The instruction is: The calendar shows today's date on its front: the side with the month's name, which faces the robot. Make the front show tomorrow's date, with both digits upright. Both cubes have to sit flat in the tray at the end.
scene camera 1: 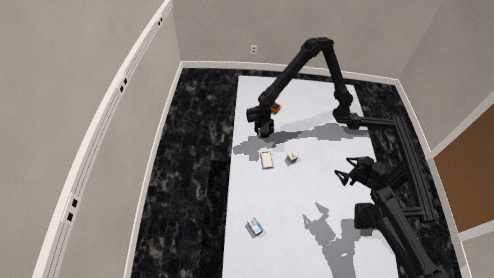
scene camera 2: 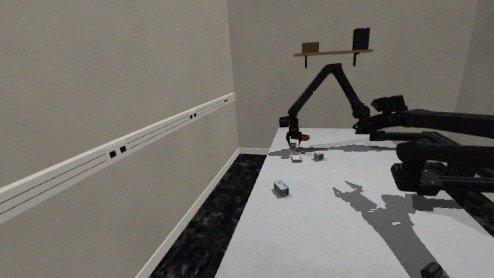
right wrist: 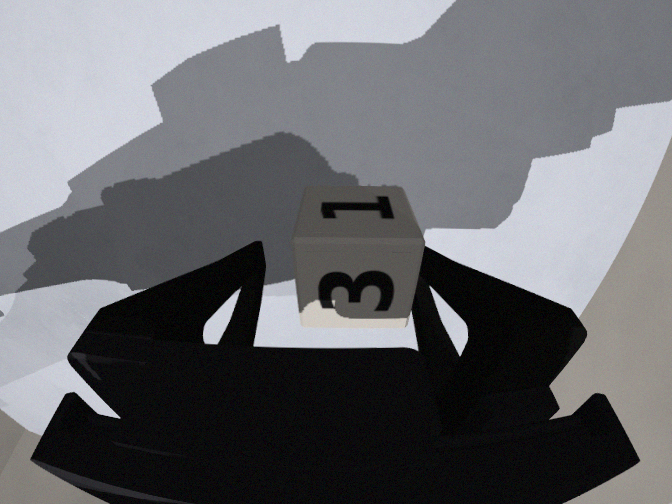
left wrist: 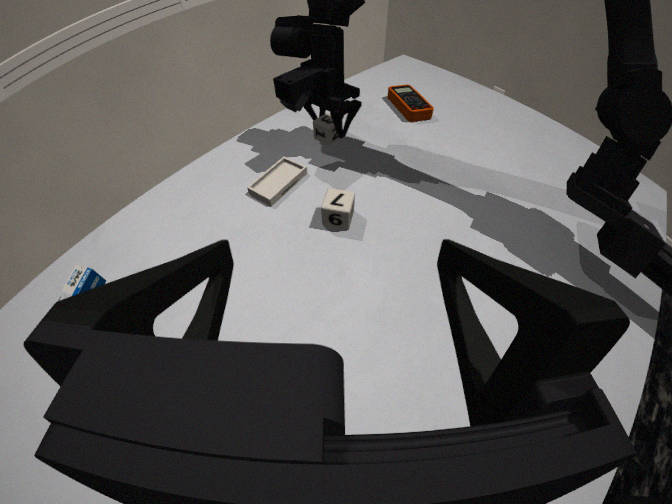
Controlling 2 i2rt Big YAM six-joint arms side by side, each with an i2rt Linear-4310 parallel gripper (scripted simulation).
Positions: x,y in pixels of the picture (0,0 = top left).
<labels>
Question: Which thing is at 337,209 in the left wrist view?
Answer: A pale cube.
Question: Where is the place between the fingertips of the right gripper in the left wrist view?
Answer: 331,131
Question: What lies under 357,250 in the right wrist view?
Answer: A pale cube.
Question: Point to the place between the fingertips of the right gripper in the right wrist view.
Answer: At 335,253
</labels>
